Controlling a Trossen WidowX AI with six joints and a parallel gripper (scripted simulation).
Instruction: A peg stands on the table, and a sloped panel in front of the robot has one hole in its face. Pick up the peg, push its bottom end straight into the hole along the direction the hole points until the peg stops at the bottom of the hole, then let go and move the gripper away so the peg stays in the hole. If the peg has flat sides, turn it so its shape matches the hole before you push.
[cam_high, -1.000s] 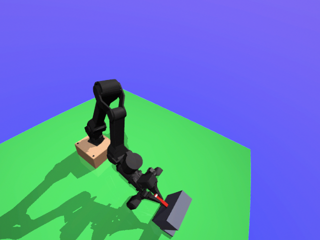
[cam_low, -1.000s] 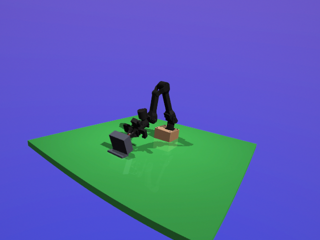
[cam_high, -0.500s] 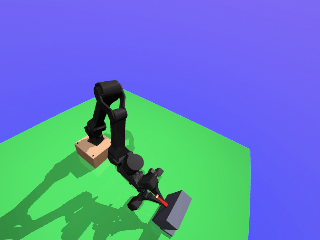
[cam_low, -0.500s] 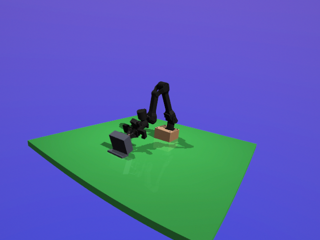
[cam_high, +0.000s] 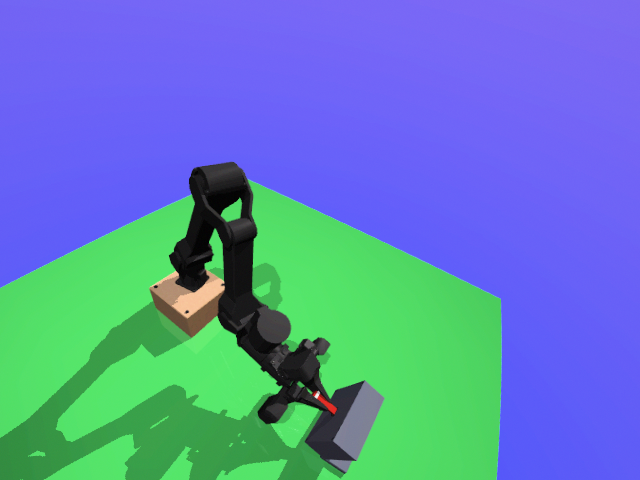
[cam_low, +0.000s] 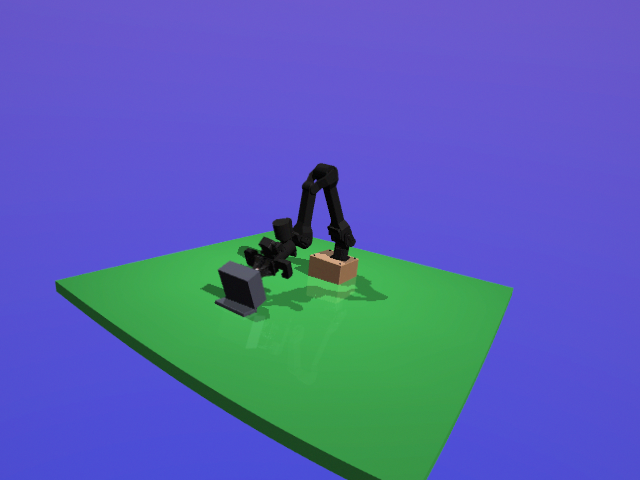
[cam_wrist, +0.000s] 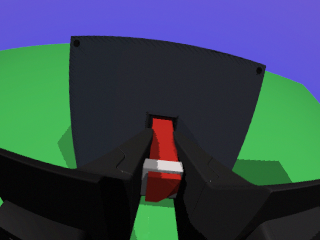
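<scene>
Right now the grey sloped panel is 4 cm ahead of my gripper tip, 2 cm below it and 1 cm to the right of it. The rest, counted from my gripper tip: red peg 2 cm behind; thin grey foot 8 cm below, 6 cm ahead, 1 cm to the right.
</scene>
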